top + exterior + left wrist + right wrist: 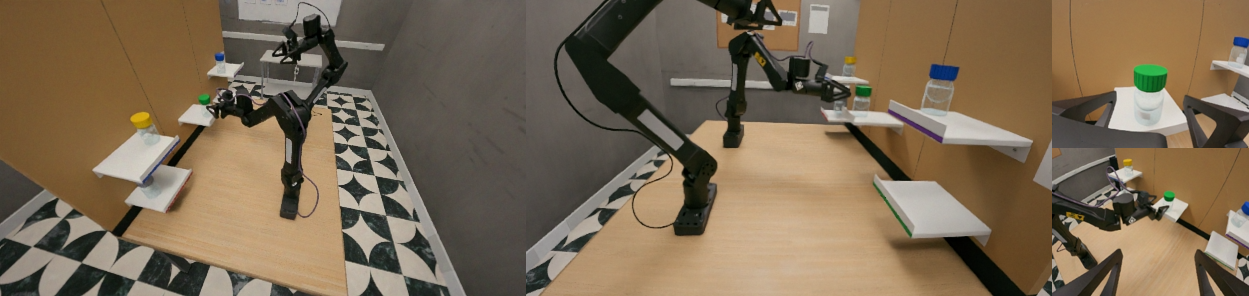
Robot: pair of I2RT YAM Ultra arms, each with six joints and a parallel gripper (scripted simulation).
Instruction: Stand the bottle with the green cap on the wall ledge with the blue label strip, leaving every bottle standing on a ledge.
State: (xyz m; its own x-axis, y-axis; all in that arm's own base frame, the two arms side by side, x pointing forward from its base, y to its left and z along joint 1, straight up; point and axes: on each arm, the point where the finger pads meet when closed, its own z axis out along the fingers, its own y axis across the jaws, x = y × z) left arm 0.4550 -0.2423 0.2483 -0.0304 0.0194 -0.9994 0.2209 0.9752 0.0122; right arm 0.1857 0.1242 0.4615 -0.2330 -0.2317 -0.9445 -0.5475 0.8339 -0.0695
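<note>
Now: left hand 5 cm short of the green-capped bottle, 3 cm above it and 1 cm to the left of it. From my left hand the other things lie so: blue-capped bottle: 34 cm to the right, 10 cm ahead, 6 cm above; yellow-capped bottle: 32 cm to the left, 8 cm ahead, 6 cm above.
</note>
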